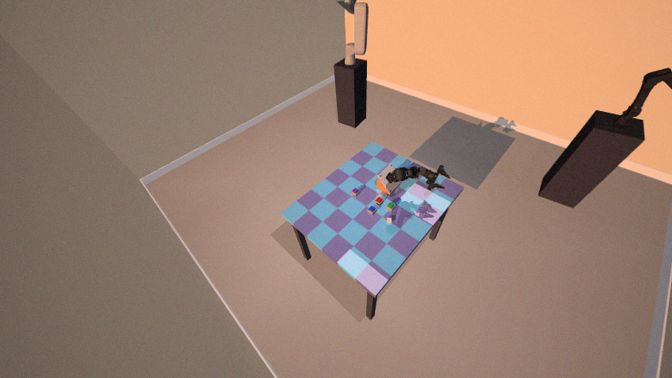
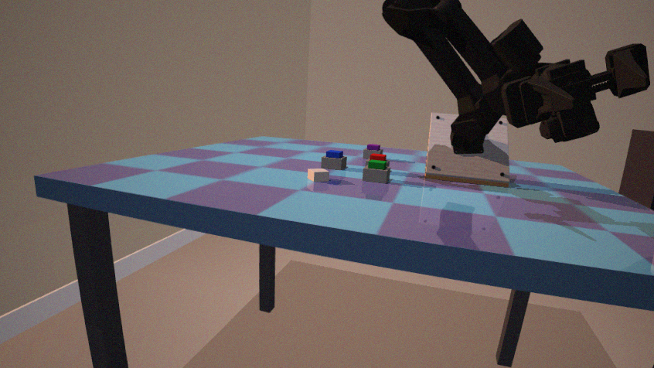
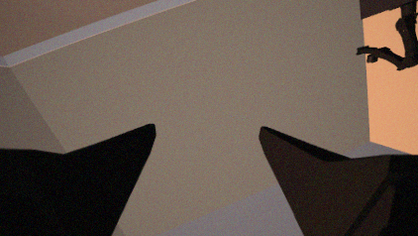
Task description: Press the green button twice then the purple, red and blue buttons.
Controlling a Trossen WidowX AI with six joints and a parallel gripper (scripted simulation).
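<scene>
My gripper tip is now 38 cm short of the beige block, 23 cm to the left of it and 17 cm above it. Round my gripper tip: red button: 27 cm ahead, 37 cm to the right, 15 cm below; then blue button: 37 cm ahead, 37 cm to the right, 15 cm below; then green button: 26 cm ahead, 28 cm to the right, 15 cm below.
</scene>
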